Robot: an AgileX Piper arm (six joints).
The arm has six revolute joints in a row. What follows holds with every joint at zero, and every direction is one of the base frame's.
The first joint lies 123 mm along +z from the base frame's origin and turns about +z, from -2.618 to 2.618 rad.
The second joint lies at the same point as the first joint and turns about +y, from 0 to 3.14 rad.
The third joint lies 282.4 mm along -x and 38.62 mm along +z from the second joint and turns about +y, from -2.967 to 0 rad.
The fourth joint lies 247.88 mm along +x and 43.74 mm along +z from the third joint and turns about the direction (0.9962, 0, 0.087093), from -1.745 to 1.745 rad.
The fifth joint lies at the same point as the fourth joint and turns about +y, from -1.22 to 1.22 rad.
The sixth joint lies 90.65 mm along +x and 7.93 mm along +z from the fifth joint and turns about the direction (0.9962, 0, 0.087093), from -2.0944 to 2.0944 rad.
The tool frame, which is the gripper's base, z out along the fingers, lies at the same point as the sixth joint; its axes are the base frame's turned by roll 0, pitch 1.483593 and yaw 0 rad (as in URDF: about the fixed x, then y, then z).
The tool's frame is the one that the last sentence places.
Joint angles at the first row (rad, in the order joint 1, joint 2, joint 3, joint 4, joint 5, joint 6):
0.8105 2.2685 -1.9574 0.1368 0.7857 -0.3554
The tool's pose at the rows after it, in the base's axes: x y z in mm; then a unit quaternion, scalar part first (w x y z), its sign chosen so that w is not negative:
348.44 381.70 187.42 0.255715 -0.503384 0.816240 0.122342
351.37 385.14 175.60 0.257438 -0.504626 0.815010 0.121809
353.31 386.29 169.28 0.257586 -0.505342 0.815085 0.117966
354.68 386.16 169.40 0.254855 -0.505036 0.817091 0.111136
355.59 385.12 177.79 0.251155 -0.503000 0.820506 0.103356
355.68 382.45 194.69 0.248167 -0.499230 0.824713 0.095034
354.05 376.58 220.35 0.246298 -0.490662 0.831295 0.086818
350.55 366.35 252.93 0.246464 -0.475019 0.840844 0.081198
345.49 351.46 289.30 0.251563 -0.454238 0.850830 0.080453
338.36 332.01 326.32 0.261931 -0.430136 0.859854 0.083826
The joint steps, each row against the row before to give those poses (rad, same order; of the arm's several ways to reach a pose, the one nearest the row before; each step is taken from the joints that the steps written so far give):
0.0028 0.0466 -0.0204 0.0095 -0.0266 -0.0138
0.0006 0.0294 -0.0075 0.0021 -0.0248 -0.0071
0.0000 0.0161 -0.0058 -0.0090 -0.0088 0.0026
0.0000 0.0065 -0.0152 -0.0204 0.0169 0.0155
-0.0001 -0.0039 -0.0289 -0.0256 0.0433 0.0245
-0.0008 -0.0165 -0.0387 -0.0273 0.0646 0.0280
-0.0022 -0.0332 -0.0412 -0.0276 0.0821 0.0355
-0.0058 -0.0490 -0.0393 -0.0223 0.0907 0.0420
-0.0117 -0.0623 -0.0305 -0.0125 0.0830 0.0400
-0.0171 -0.0761 -0.0111 -0.0052 0.0646 0.0369

